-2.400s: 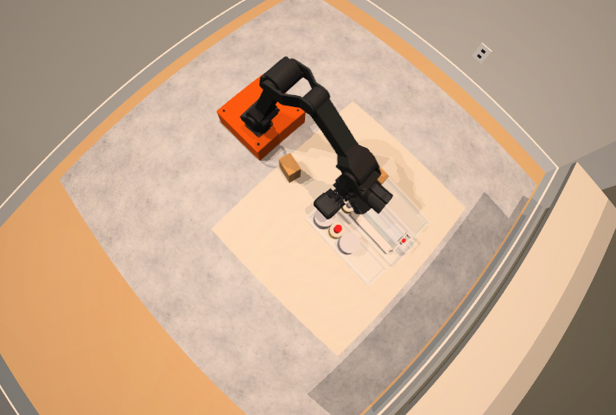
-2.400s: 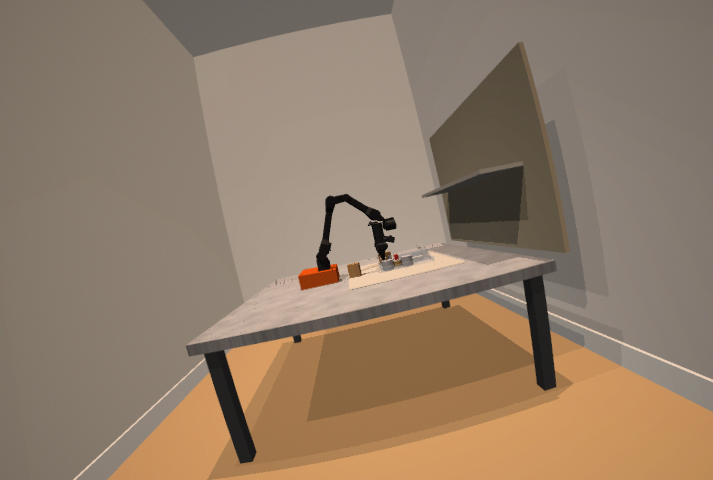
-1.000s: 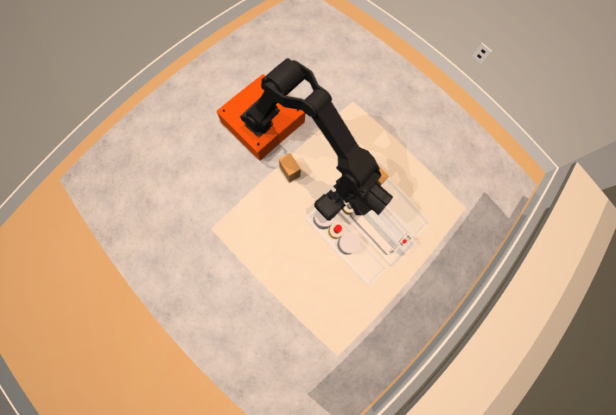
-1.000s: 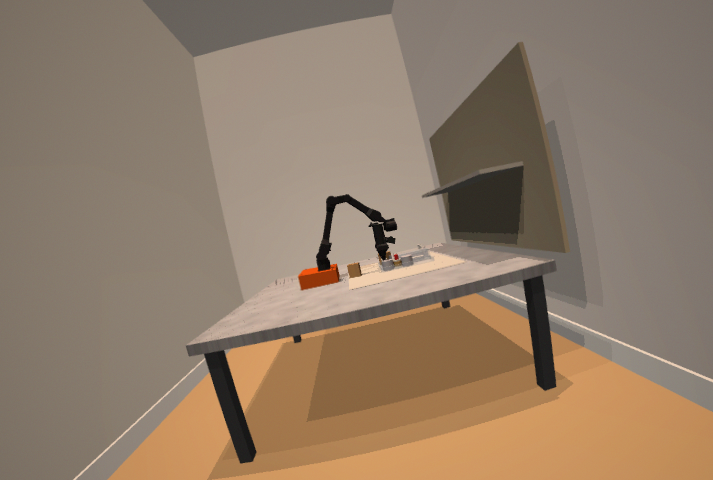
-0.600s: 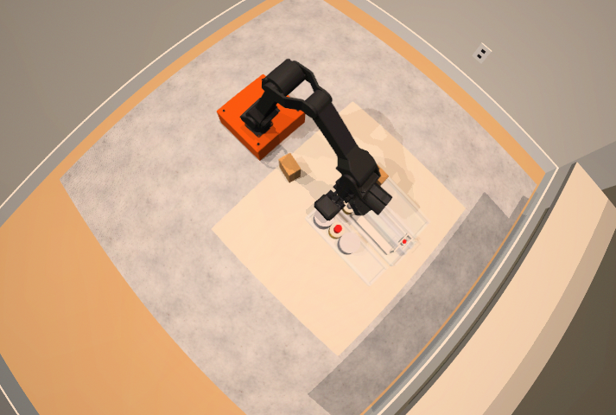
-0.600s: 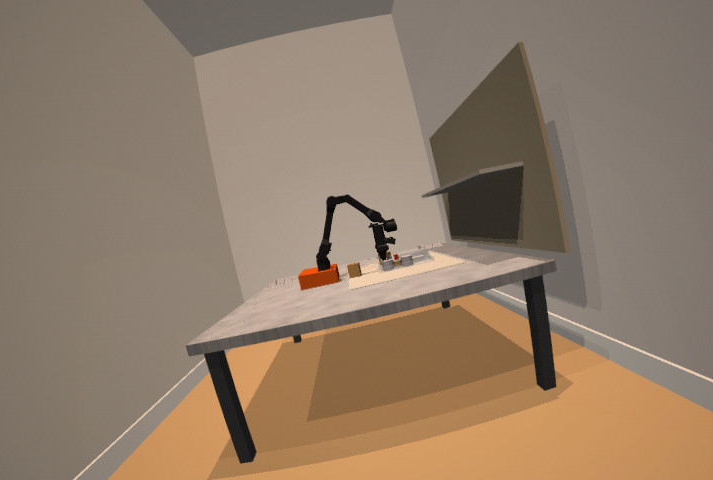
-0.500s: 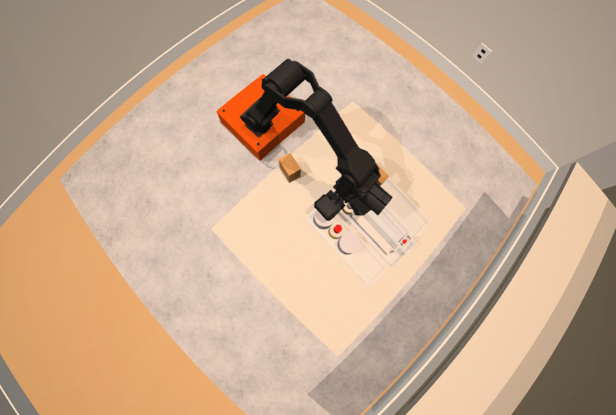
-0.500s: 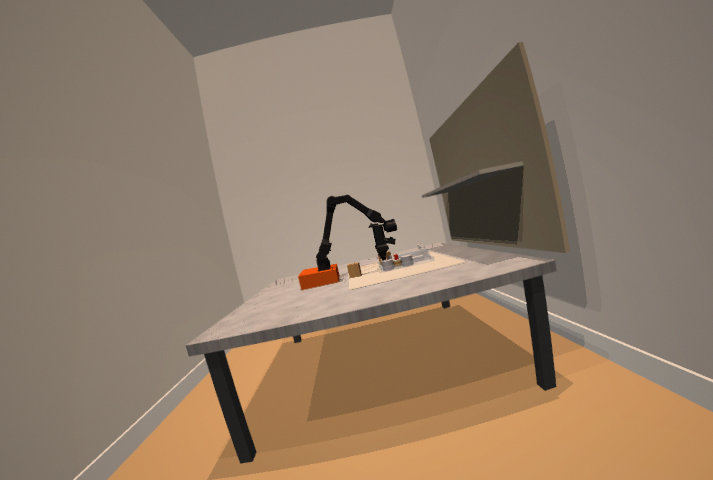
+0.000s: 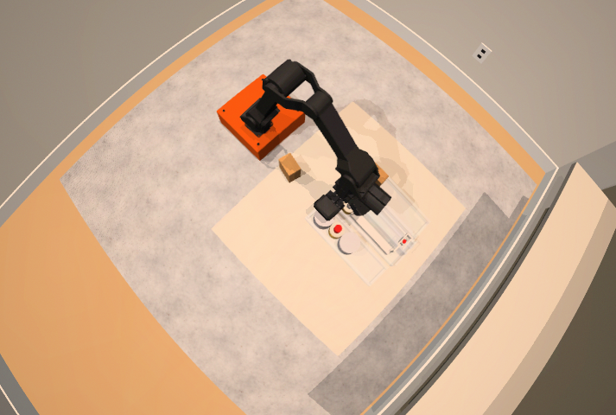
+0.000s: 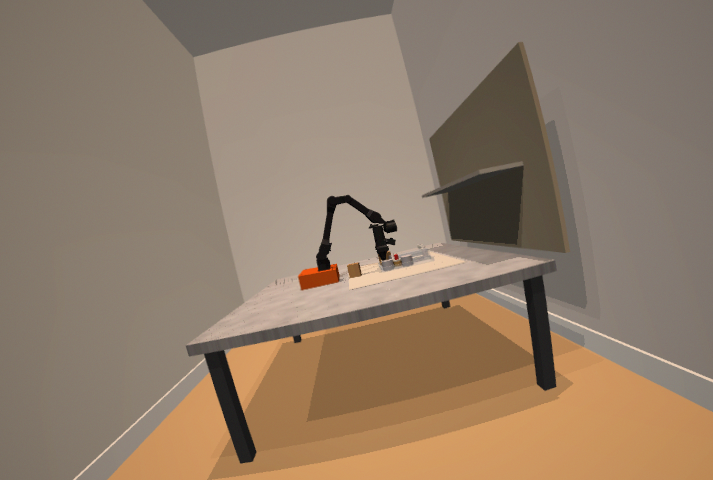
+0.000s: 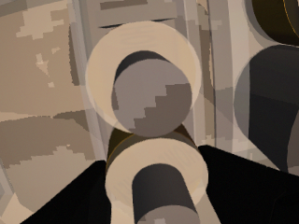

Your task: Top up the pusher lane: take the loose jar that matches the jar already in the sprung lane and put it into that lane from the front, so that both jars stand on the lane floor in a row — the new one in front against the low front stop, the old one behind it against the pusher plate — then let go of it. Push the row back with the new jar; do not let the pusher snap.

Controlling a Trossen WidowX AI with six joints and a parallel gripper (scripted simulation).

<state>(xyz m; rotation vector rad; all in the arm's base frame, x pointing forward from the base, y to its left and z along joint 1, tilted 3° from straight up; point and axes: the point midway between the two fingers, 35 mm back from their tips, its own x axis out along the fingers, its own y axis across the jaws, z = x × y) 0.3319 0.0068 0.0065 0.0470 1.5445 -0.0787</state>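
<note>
My gripper tip is 14 cm short of the clear pusher lane, 1 cm to the right of it and 1 cm above it. Round my gripper tip: red marker 22 cm ahead, 2 cm to the left, 4 cm above; then brown box 17 cm behind, 4 cm to the right.
</note>
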